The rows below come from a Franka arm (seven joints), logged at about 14 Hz.
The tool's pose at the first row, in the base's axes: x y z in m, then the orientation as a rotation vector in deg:
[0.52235 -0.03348 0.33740 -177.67 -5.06 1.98]
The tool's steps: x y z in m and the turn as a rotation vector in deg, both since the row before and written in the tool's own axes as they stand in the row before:
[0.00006 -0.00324 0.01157 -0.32 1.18 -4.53]
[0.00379 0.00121 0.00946 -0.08 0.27 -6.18]
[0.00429 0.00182 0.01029 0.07 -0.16 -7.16]
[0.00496 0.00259 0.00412 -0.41 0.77 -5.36]
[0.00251 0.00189 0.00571 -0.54 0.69 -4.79]
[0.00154 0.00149 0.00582 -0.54 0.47 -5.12]
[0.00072 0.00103 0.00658 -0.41 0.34 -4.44]
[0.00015 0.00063 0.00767 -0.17 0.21 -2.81]
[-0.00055 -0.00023 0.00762 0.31 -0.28 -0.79]
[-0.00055 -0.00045 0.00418 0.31 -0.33 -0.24]
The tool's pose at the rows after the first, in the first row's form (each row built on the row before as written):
[0.52196 -0.02980 0.32597 -177.58 -12.06 0.00]
[0.52586 -0.03015 0.31648 -176.74 -21.62 -0.60]
[0.53049 -0.03053 0.30618 -175.02 -32.61 -0.53]
[0.53605 -0.03102 0.30204 -173.57 -40.80 -1.97]
[0.53922 -0.03140 0.29636 -172.11 -48.10 -3.32]
[0.54148 -0.03169 0.29059 -170.24 -55.87 -4.35]
[0.54295 -0.03191 0.28406 -168.30 -62.54 -5.11]
[0.54387 -0.03209 0.27642 -166.86 -66.70 -5.53]
[0.54374 -0.03210 0.26878 -166.26 -67.80 -4.94]
[0.54324 -0.03205 0.26457 -165.99 -68.10 -4.28]

